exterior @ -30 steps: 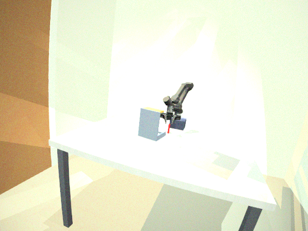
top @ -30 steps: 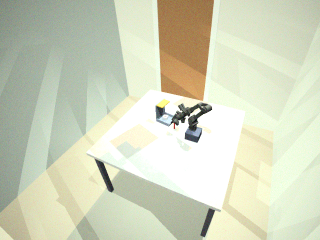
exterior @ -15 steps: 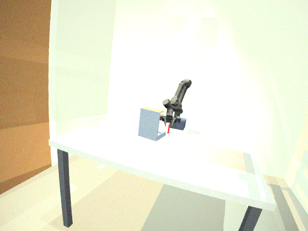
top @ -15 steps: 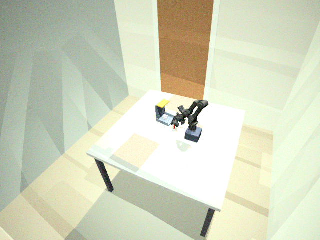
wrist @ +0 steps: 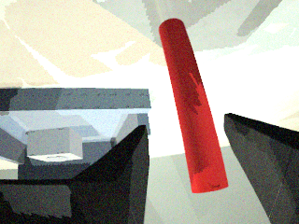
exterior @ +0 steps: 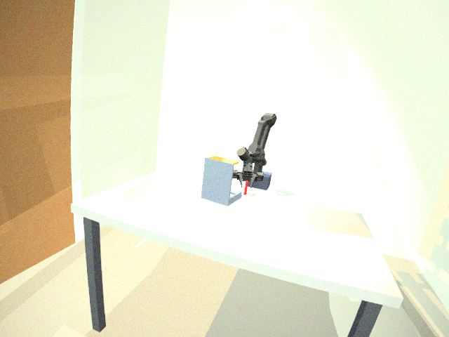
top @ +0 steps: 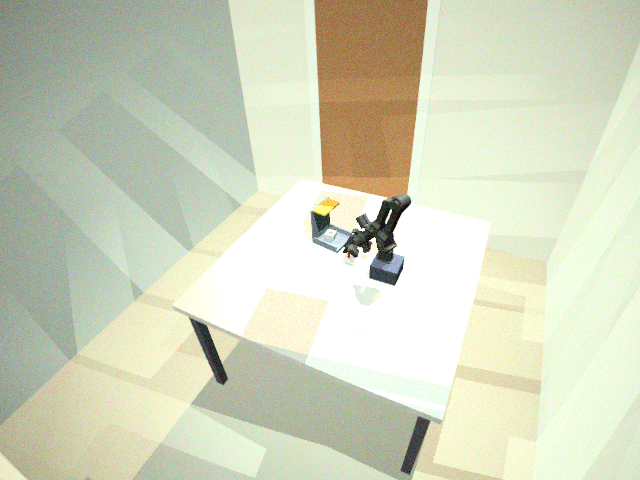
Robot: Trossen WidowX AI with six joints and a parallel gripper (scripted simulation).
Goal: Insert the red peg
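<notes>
Now: the box wall 20 cm ahead of my gripper tip, 9 cm to the right of it and 7 cm above it. Round my gripper tip: red peg 3 cm behind, 1 cm to the right, 1 cm below; yellow roof 16 cm ahead, 16 cm above, 9 cm to the right.
</notes>
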